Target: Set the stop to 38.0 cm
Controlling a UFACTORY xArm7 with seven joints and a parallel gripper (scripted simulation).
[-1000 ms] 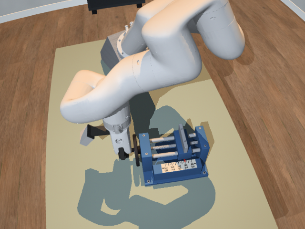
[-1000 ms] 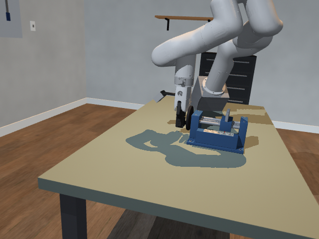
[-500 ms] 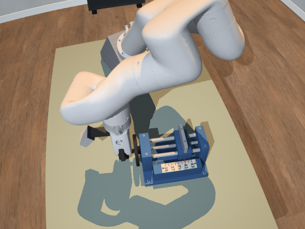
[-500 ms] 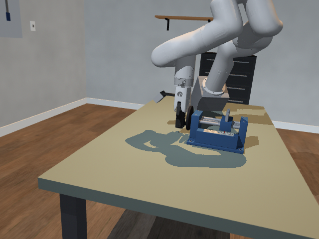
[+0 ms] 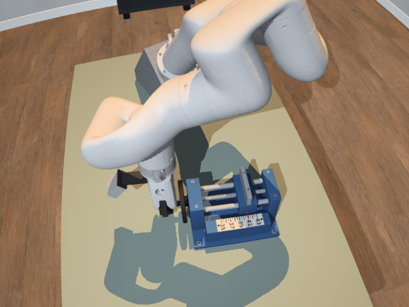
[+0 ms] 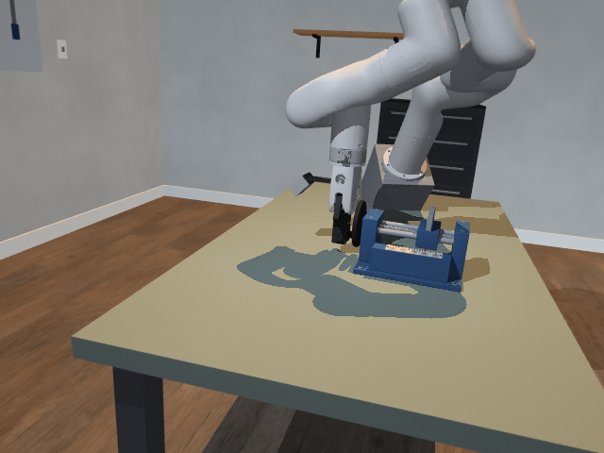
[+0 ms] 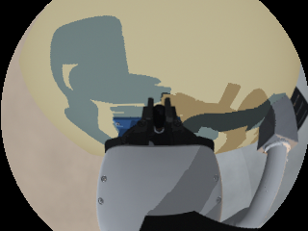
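Right now the handwheel is 1 cm ahead of my hand, 2 cm to the left of it and 1 cm above it. The rest, counted from my hand: stop plate 6 cm ahead, 17 cm to the left, 5 cm above.
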